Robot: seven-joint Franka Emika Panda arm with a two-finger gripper.
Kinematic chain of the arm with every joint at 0, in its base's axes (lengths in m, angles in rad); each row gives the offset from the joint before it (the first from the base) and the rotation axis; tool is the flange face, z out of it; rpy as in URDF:
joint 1: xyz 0 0 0.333 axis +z
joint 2: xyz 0 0 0 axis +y
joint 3: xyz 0 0 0.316 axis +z
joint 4: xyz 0.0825 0 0 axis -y
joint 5: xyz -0.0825 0 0.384 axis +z
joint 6: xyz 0 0 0 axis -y
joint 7: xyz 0.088 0 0 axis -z
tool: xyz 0 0 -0.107 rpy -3.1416 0 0
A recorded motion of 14 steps. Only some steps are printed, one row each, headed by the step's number.
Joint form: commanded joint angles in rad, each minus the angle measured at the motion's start. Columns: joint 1, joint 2, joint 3, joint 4, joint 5, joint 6, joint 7.
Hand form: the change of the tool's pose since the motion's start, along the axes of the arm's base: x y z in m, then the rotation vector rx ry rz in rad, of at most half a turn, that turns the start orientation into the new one. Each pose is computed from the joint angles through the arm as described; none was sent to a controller.
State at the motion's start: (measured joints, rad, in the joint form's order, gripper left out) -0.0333 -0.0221 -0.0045 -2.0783 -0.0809 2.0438 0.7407
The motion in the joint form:
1: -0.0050 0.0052 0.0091 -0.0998 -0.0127 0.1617 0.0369
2: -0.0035 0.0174 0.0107 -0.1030 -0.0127 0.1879 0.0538
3: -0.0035 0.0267 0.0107 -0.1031 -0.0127 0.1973 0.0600
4: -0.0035 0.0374 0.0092 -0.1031 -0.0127 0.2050 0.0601
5: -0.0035 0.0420 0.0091 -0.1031 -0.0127 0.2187 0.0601
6: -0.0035 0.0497 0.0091 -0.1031 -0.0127 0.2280 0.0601
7: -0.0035 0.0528 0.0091 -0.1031 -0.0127 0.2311 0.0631
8: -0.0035 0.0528 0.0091 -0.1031 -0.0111 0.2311 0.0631
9: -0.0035 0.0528 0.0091 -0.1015 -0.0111 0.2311 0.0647
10: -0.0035 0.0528 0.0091 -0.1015 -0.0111 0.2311 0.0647
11: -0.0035 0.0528 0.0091 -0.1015 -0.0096 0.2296 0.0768
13: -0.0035 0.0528 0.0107 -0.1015 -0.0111 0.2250 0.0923
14: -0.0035 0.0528 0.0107 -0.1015 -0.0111 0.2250 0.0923
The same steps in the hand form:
1: -0.0054 0.0037 -0.0344 -0.0053 -0.0587 -0.0141
2: -0.0027 0.0056 -0.0400 -0.0036 -0.0706 -0.0259
3: -0.0012 0.0057 -0.0441 -0.0029 -0.0710 -0.0314
4: 0.0002 0.0049 -0.0492 -0.0024 -0.0680 -0.0324
5: 0.0018 0.0050 -0.0504 -0.0018 -0.0771 -0.0315
6: 0.0032 0.0050 -0.0537 -0.0012 -0.0786 -0.0308
7: 0.0036 0.0051 -0.0551 -0.0010 -0.0789 -0.0336
8: 0.0036 0.0051 -0.0551 0.0003 -0.0789 -0.0346
9: 0.0041 0.0051 -0.0544 0.0003 -0.0806 -0.0362
10: 0.0041 0.0051 -0.0544 0.0003 -0.0806 -0.0362
11: 0.0039 0.0051 -0.0545 0.0017 -0.0800 -0.0493
13: 0.0035 0.0059 -0.0550 0.0008 -0.0765 -0.0626
14: 0.0035 0.0059 -0.0550 0.0008 -0.0765 -0.0626

